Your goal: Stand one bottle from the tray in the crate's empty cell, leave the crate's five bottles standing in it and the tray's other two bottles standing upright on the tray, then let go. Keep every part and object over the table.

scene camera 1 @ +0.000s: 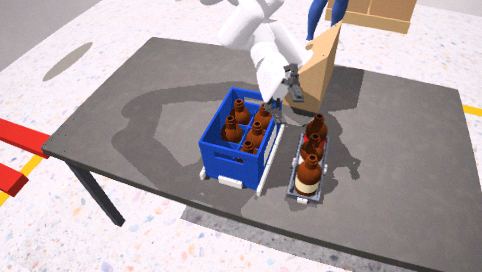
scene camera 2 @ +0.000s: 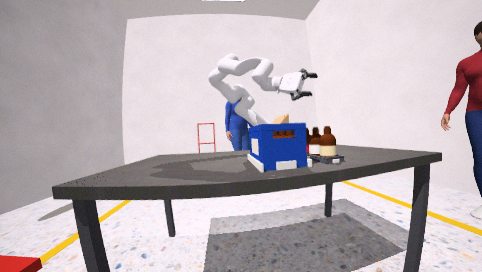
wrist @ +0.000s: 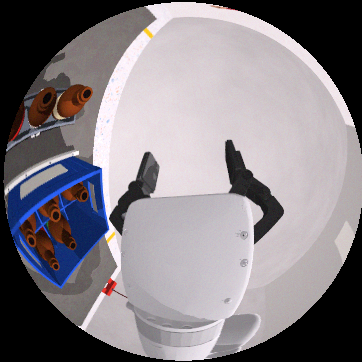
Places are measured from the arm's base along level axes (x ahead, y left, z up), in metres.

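Where they show: gripper, fingertip midpoint: [scene camera 1: 290, 113] [scene camera 2: 314, 84] [wrist: 188, 152]; arm's base, link origin: [scene camera 1: 301, 62].
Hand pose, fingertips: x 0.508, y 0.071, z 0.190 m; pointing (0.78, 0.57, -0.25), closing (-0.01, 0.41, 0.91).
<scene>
Each offset is from my fingertips to the top centre of the thing. "pt": to the spot under its first point.
The blue crate {dy -0.168, dx -0.107, dz -0.167 m} [scene camera 1: 227, 167] [scene camera 2: 277, 152] [wrist: 80, 170] stands on the table with five brown bottles upright in it. Its empty cell is at the near left corner in scene camera 1. The tray {dy +0.064, dx -0.120, dz -0.316 m} [scene camera 1: 321, 189] [scene camera 2: 326, 159] [wrist: 65, 121] beside the crate holds three upright brown bottles: a cream-labelled bottle {dy +0.072, dx -0.034, dz -0.181 m} [scene camera 1: 308, 172] [scene camera 2: 327, 142] [wrist: 75, 101] at one end, a middle bottle {dy +0.063, dx -0.118, dz -0.181 m} [scene camera 1: 313, 147] [scene camera 2: 315, 142] [wrist: 42, 107] and a red-labelled bottle {dy +0.058, dx -0.210, dz -0.181 m} [scene camera 1: 317, 127] at the other end. My gripper [scene camera 1: 288, 107] [scene camera 2: 311, 85] [wrist: 188, 152] is open and empty, high above the crate, its fingers pointing sideways.
A tan wedge-shaped block [scene camera 1: 322, 70] [scene camera 2: 281, 119] stands on the table behind the crate and tray, near the arm. White strips run along the crate's base. The near table edge {pt dy -0.369, dx +0.120, dz -0.342 m} [scene camera 1: 165, 186] [scene camera 2: 210, 190] lies in front of the crate.
</scene>
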